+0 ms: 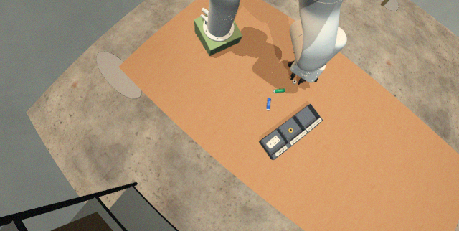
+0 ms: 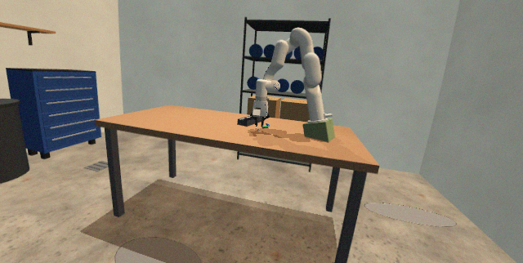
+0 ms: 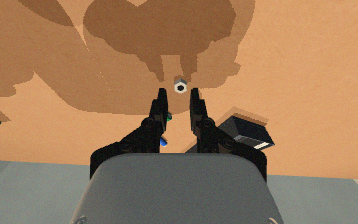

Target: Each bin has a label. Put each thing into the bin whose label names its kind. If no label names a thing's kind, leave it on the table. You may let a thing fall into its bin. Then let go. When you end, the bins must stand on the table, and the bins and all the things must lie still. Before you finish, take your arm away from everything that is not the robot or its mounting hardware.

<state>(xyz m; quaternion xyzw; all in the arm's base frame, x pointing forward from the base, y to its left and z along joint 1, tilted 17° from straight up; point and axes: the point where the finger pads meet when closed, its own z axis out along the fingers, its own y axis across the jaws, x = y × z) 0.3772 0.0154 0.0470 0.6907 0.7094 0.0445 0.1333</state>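
The metal nut lies 4 cm below my hand. From my hand the other things lie so: blue battery (15 cm to the right, 5 cm behind, 4 cm below); then green battery (8 cm to the right, 4 cm below, 4 cm behind); then brass nut (20 cm to the right, 8 cm ahead, 4 cm below).
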